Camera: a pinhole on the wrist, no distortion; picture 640 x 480 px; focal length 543.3 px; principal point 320.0 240.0 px. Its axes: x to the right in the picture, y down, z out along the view. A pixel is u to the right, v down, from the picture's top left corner.
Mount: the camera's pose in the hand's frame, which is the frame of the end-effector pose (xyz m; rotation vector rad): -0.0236 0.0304 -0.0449 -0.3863 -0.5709 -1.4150
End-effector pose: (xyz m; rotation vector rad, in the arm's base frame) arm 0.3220 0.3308 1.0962 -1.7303 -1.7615 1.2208
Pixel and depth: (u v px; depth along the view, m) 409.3 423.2 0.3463
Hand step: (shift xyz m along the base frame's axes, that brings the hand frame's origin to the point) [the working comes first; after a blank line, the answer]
In the camera's frame: 0.0569 0.1168 0.3463

-0.1037 -0.0696 -0.3203
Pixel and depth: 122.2 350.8 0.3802
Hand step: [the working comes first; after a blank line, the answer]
In the camera's frame: -0.1384 0.0775 0.3802

0.0800 -0.1173 -0.3901
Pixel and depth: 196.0 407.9 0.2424
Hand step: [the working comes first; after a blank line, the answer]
In the camera's frame: -0.0553 0.0749 0.2424

0.0365 -0.0572 -0.2472
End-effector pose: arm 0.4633 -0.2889 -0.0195 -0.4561 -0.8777 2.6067
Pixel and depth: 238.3 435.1 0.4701
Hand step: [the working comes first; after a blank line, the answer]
In the camera's frame: -0.0707 0.1688 0.4701

-0.2738 -0.4095 -0.0187
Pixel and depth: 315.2 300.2 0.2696
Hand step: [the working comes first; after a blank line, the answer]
In the camera's frame: -0.0024 0.0299 0.2696

-0.0845 -0.2452 0.0180
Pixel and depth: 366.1 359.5 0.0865
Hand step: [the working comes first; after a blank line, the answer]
In the camera's frame: 0.0073 0.0190 0.0865

-0.0149 -0.0799 -0.0215
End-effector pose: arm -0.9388 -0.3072 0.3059 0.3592 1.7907 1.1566
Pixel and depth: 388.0 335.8 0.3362
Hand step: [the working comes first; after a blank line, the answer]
In the camera's frame: 0.0421 0.0593 0.3362

0.1716 0.2351 0.1397
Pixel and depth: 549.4 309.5 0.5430
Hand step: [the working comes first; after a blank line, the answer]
In the camera's frame: 0.2293 0.0695 0.5430

0.4123 0.3663 0.0871
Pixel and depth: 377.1 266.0 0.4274
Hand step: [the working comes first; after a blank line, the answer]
In the camera's frame: 0.0449 0.0205 0.4274

0.2471 0.2643 0.1969
